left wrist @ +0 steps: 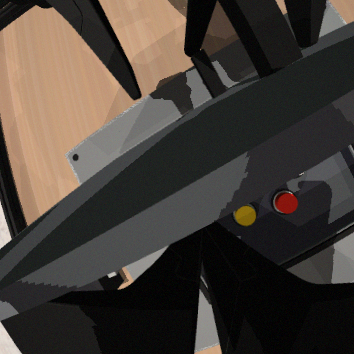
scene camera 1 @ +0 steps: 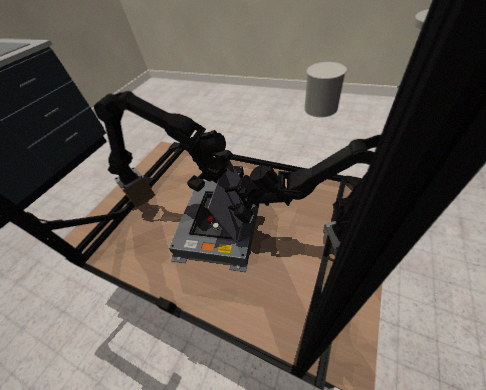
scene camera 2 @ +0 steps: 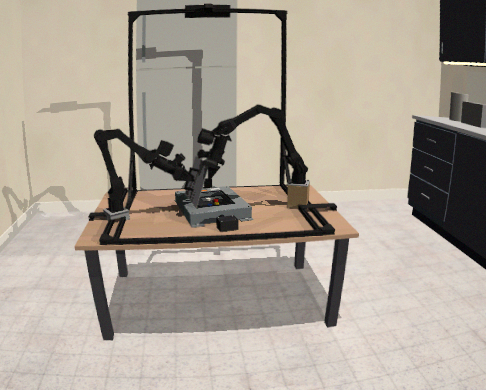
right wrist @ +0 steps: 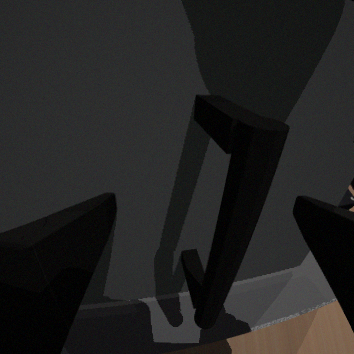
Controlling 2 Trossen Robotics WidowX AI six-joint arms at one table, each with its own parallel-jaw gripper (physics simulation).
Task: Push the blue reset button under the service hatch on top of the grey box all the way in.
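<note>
The grey box point(scene camera 1: 182, 227) point(scene camera 2: 220, 215) stands on the table. Its hatch point(scene camera 1: 225, 212) point(scene camera 2: 198, 189) point(left wrist: 125, 215) point(right wrist: 100, 110) stands tilted up over the recess. A tiny blue spot, the blue button point(scene camera 2: 209, 204), shows in scene camera 2; I cannot make it out in the left wrist view or tell how deep it sits. A red button point(scene camera 1: 210, 219) point(left wrist: 286, 202) and a yellow button point(left wrist: 245, 215) show under the hatch. My left gripper point(left wrist: 199, 223) is shut and empty, on the hatch's underside. My right gripper point(right wrist: 206, 203) is open, its fingers either side of the black hatch handle point(right wrist: 237, 215), not gripping it.
A white button point(scene camera 1: 215, 226) sits near the red one. A small black block point(scene camera 2: 227, 223) stands beside the box. Black frame rails point(scene camera 2: 215, 238) run along the table edges, and a tall post point(scene camera 1: 400, 185) stands at the right in scene camera 1. Both arms crowd around the hatch.
</note>
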